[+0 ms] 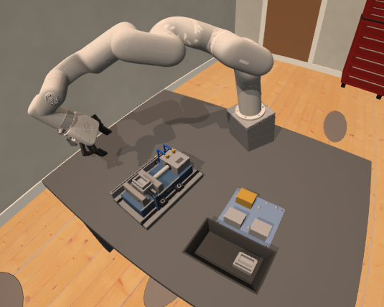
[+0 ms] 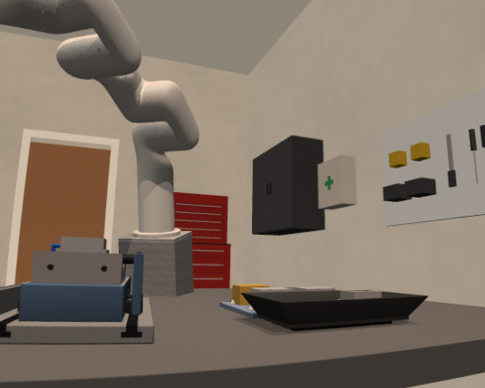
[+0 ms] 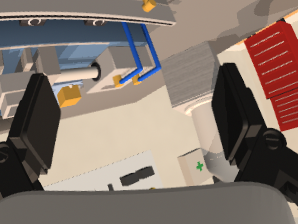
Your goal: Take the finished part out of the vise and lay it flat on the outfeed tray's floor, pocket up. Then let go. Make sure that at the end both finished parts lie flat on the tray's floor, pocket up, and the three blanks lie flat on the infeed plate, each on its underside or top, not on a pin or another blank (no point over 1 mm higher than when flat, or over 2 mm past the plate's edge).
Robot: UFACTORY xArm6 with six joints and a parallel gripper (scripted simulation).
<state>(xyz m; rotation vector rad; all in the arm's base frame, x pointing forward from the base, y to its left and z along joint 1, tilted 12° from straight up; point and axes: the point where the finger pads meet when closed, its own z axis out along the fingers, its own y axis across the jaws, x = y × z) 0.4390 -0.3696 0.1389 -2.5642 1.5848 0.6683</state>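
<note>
My hand is 20 mm past the blue vise, 200 mm to the right of it and 130 mm above it. Also, from my hand: light blue plate: 70 mm behind, 550 mm to the left, 170 mm below; dark outfeed tray: 90 mm ahead, 540 mm to the left, 160 mm below; yellow block: 120 mm behind, 500 mm to the left, 150 mm below.
</note>
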